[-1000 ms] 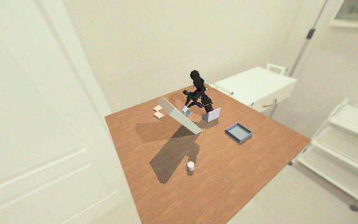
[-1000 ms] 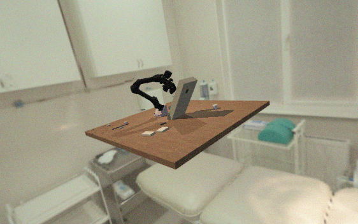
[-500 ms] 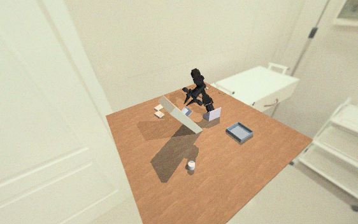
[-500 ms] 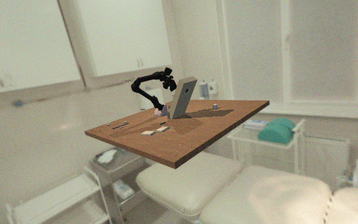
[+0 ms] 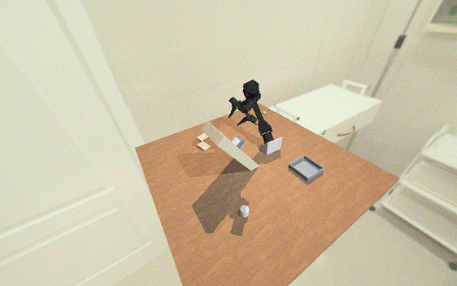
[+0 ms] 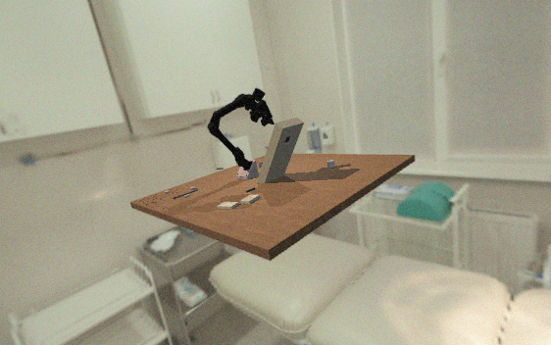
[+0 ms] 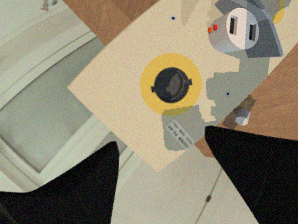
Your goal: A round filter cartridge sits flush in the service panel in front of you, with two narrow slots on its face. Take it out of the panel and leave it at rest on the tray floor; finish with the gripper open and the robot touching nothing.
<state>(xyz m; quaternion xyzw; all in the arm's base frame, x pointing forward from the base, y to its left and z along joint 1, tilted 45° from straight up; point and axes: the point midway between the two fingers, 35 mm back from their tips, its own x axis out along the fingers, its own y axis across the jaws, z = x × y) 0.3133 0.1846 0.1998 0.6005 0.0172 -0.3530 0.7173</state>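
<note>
My gripper tip is 2 cm past the round grey filter cartridge, 1 cm to the left of it and 15 cm above it. From my gripper tip the other things lie so: tray 36 cm behind, 30 cm to the left, 35 cm below.
</note>
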